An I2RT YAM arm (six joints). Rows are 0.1 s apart.
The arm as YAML. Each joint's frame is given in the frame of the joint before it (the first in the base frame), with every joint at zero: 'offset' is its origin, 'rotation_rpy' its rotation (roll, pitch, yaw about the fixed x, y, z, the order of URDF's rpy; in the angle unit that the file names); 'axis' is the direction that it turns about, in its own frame. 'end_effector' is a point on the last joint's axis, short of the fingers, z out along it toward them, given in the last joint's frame.
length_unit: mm
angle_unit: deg
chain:
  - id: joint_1
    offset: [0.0, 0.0, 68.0]
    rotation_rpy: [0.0, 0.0, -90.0]
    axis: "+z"
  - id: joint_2
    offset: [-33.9, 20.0, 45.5]
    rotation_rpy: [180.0, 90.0, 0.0]
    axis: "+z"
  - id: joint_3
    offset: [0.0, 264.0, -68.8]
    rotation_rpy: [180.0, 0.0, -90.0]
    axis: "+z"
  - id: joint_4
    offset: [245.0, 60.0, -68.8]
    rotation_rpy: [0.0, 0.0, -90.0]
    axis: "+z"
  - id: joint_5
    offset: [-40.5, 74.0, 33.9]
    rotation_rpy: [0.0, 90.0, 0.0]
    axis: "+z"
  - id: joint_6
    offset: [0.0, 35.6, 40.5]
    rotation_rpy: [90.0, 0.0, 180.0]
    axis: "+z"
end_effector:
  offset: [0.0, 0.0, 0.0]
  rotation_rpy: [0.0, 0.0, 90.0]
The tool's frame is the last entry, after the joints.
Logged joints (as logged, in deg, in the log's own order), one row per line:
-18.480, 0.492, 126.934, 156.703, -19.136, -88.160
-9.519, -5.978, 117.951, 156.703, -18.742, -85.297
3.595, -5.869, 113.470, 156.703, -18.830, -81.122
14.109, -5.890, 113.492, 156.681, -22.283, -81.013
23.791, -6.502, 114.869, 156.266, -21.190, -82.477
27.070, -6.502, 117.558, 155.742, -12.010, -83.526
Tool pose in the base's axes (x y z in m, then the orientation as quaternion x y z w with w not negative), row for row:
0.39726, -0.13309, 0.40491, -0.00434, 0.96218, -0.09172, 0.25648
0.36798, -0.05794, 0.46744, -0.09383, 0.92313, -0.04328, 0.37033
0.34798, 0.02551, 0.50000, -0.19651, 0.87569, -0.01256, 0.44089
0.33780, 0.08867, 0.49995, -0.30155, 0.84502, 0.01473, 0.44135
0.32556, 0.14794, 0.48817, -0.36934, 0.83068, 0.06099, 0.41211
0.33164, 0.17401, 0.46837, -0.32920, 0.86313, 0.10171, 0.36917
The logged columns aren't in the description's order. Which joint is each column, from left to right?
Columns, left to right: joint_1, joint_5, joint_2, joint_3, joint_6, joint_4.
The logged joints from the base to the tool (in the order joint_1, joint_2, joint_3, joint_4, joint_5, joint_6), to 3 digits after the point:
-18.480, 126.934, 156.703, -88.160, 0.492, -19.136
-9.519, 117.951, 156.703, -85.297, -5.978, -18.742
3.595, 113.470, 156.703, -81.122, -5.869, -18.830
14.109, 113.492, 156.681, -81.013, -5.890, -22.283
23.791, 114.869, 156.266, -82.477, -6.502, -21.190
27.070, 117.558, 155.742, -83.526, -6.502, -12.010

